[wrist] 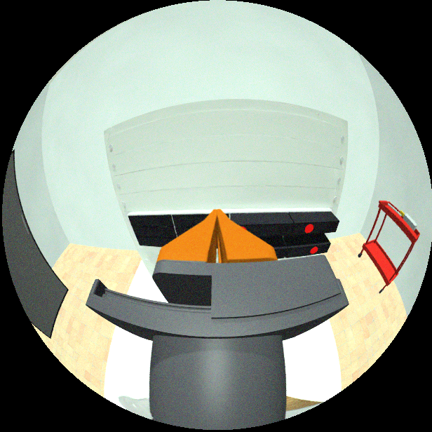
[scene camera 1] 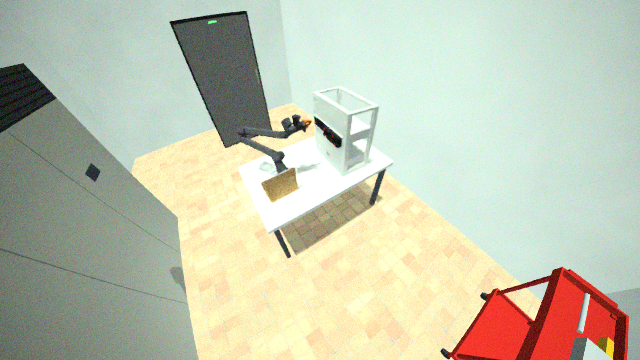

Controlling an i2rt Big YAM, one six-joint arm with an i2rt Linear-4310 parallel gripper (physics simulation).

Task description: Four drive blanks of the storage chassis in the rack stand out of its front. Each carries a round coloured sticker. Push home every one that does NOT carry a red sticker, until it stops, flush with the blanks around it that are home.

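Pixels of known places: gripper, fingertip midpoint: (scene camera 1: 311, 121); arm's base, link origin: (scene camera 1: 283, 171).
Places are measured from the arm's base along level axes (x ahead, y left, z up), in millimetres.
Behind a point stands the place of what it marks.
The storage chassis (scene camera 1: 327, 132) @(z 203, x 431, y 23 mm) (wrist: 150, 230) is a black band across the front of the white rack (scene camera 1: 331, 112) @(z 351, x 485, y 50 mm) (wrist: 230, 150). In the wrist view its left blanks look flush. On the right, an upper blank (wrist: 325, 226) with a red sticker (wrist: 309, 228) and a lower blank (wrist: 295, 251) with a red sticker (wrist: 314, 249) stand out. Another protruding upper blank (wrist: 265, 230) has a red sticker (wrist: 243, 228), partly hidden by the fingers. No sticker of another colour shows; the lower middle is hidden. My gripper (scene camera 1: 310, 122) @(z 294, x 338, y 104 mm) (wrist: 216, 215) is shut and empty, in front of the chassis; contact is unclear.
The rack stands on a white table (scene camera 1: 320, 195) @(z -185, x 204, y -234 mm) (wrist: 315, 370). A brown board (scene camera 1: 281, 185) @(z -42, x -58, y -90 mm) stands near the arm's base. A red cart (scene camera 1: 541, 312) (wrist: 384, 262) is on the right, a dark door (scene camera 1: 225, 75) (wrist: 30, 260) on the left, and a grey cabinet (scene camera 1: 90, 215) at the scene view's left.
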